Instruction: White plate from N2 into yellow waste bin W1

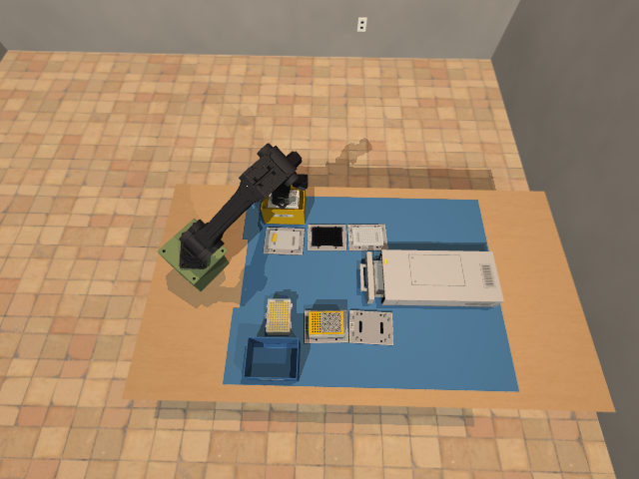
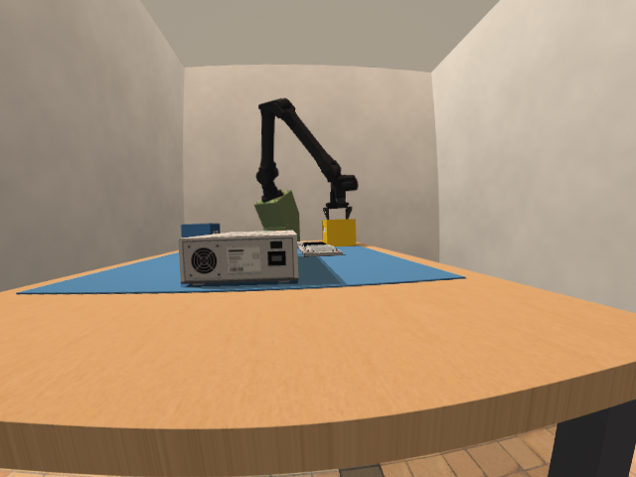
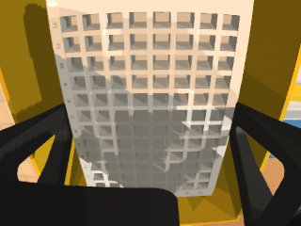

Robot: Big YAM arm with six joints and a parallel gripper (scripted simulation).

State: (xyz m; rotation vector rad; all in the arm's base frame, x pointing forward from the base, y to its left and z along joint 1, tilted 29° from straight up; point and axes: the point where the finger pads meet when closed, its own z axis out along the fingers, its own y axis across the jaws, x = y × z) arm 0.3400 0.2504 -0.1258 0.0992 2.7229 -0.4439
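Right now my hand is right at the white plate. The rest, counted from my hand: black plate: 17 cm ahead, 15 cm to the right, 9 cm below; yellow waste bin: 7 cm below; instrument box: 49 cm ahead, 39 cm to the right, 7 cm below.
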